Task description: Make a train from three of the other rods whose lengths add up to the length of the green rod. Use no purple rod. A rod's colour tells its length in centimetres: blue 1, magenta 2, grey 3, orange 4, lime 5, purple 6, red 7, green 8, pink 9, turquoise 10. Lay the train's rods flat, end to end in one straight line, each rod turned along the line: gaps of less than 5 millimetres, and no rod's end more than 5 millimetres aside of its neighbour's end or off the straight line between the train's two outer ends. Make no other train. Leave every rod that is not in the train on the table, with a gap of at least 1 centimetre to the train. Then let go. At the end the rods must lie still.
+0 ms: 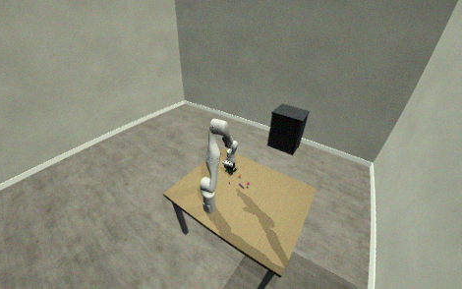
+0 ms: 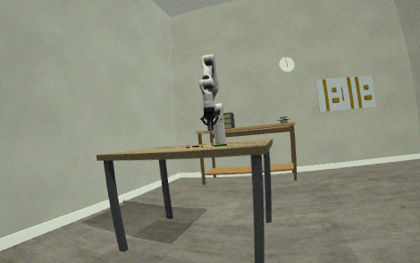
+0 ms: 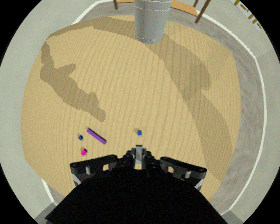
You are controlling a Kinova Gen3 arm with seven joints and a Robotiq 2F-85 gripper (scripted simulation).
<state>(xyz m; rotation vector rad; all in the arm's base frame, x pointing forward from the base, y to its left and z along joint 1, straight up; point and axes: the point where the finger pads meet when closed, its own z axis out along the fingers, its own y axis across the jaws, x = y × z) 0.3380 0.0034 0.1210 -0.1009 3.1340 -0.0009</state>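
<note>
Right now the orange rod is 100 mm ahead of my hand, 40 mm to the right of it and 110 mm below it. Round my hand: green rod 100 mm ahead, 80 mm to the left, 110 mm below; grey rod 10 mm below; purple rod 110 mm to the right, 110 mm below.
</note>
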